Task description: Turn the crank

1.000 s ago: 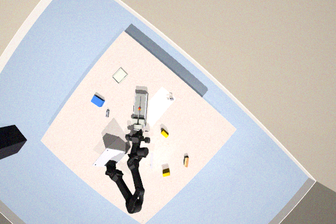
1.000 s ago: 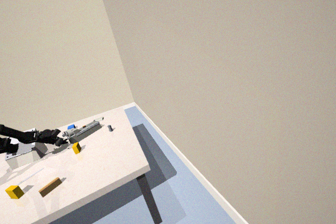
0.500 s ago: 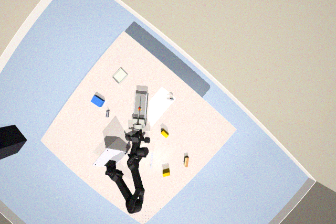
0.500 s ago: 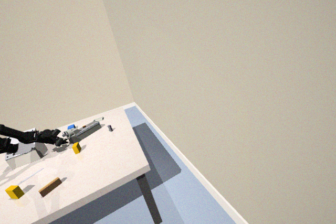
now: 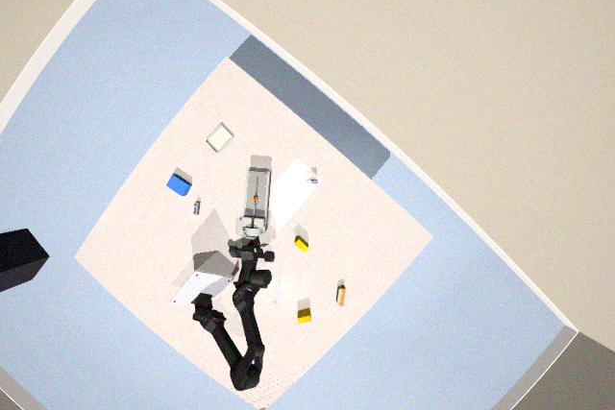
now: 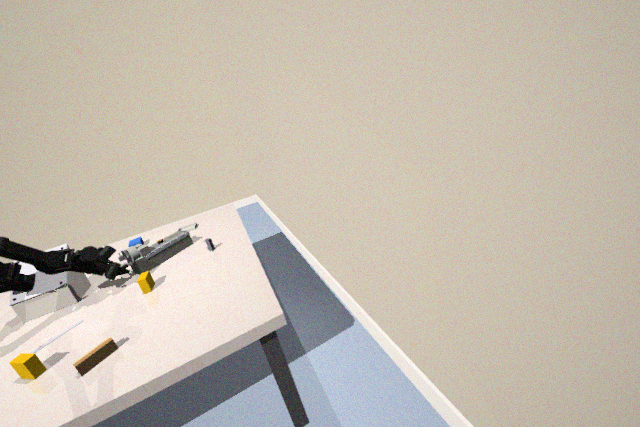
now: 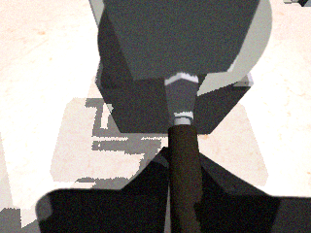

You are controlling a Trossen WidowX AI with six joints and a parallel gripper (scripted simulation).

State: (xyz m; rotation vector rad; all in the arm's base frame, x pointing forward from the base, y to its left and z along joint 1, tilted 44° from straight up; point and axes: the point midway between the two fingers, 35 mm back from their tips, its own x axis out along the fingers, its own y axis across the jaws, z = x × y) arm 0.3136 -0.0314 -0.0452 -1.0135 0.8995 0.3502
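Now: the crank 4 cm above my gripper tip. The rest, counted from my gripper tip: blue block (41 cm to the left, 10 cm behind, 1 cm below); dark brown crank handle (3 cm above, 1 cm to the right, 1 cm behind); red pointer (13 cm ahead, 12 cm to the left, 5 cm above).
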